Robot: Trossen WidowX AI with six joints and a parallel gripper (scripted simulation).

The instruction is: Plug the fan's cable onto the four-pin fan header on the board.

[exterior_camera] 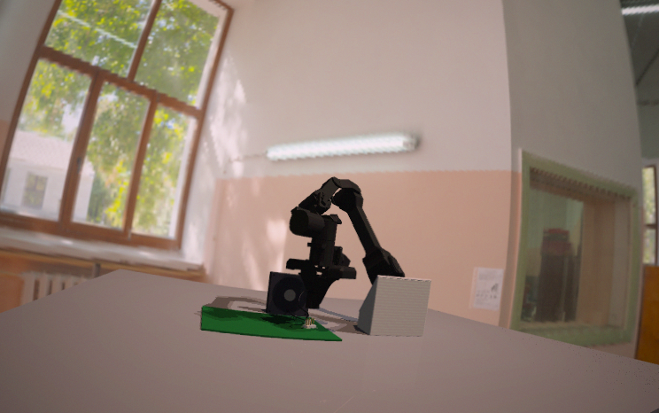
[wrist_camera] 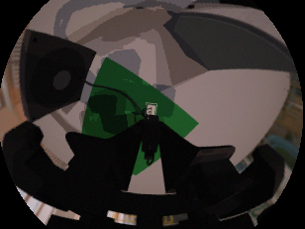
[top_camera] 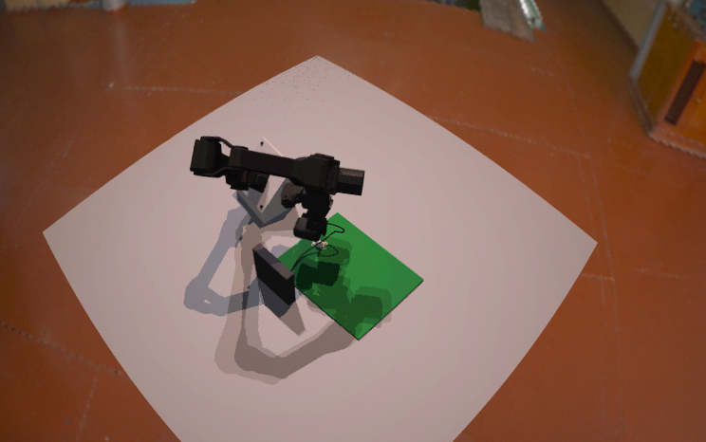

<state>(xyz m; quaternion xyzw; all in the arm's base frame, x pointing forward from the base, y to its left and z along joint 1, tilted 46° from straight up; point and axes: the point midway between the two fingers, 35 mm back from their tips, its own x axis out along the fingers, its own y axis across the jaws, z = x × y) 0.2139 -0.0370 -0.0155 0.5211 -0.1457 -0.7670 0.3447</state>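
Right now my gripper tip is 12 cm short of the green board, 2 cm to the left of it and 8 cm above it. Round my gripper tip: dark plug 1 cm ahead, 1 cm above; black fan 1 cm ahead, 16 cm to the right, 1 cm below.
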